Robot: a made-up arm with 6 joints.
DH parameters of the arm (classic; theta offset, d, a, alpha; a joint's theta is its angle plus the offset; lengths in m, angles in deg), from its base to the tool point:
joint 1: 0 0.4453 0 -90
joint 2: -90 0 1.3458 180
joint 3: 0 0 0 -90
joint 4: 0 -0.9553 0 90
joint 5: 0 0.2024 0 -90
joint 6: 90 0 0 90
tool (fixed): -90 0 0 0
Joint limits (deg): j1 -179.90..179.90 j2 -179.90..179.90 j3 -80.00..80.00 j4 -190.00..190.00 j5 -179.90..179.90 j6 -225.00..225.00
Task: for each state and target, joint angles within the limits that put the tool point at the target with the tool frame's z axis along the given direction. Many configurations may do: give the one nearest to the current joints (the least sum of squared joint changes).
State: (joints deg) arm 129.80 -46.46 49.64 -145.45 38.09 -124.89
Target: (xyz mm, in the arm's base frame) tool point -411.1 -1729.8 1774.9 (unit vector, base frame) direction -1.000 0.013 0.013
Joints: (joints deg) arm 82.44 -66.77 62.46 -152.69 9.13 -122.46
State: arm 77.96 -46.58 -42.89 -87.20 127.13 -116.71
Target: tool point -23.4 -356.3 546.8 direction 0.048 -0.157 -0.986
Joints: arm 85.04 -69.30 -79.88 -87.88 127.94 -92.27
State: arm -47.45 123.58 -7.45 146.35 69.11 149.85
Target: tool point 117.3 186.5 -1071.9 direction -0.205 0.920 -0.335
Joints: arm -74.31 147.00 -16.33 143.81 89.38 184.10
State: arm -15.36 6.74 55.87 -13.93 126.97 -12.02
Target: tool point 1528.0 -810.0 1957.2 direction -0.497 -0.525 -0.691
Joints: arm -21.24 43.50 76.34 6.01 129.63 -38.35
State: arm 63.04 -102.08 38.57 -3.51 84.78 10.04
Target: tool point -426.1 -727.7 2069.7 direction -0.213 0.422 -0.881
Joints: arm 45.96 -57.54 15.15 -9.52 121.05 21.87
